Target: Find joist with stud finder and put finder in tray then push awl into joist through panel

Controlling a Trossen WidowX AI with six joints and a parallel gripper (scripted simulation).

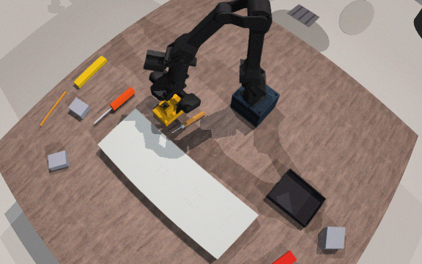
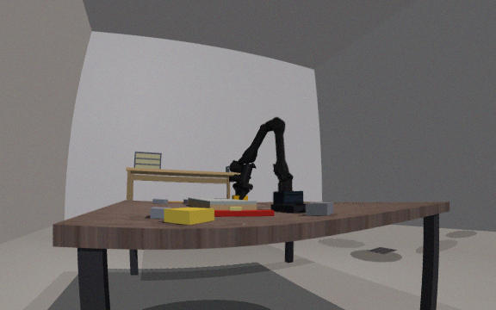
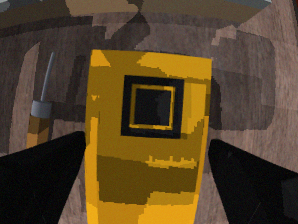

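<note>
My gripper tip is now 8 cm to the right of the awl, 2 cm above it and 1 cm past it. Also, from my gripper tip: yellow bar (36 cm to the right, 16 cm ahead, 2 cm below); then square indicator (3 cm above, 2 cm ahead); then yellow stud finder (2 cm above).
</note>
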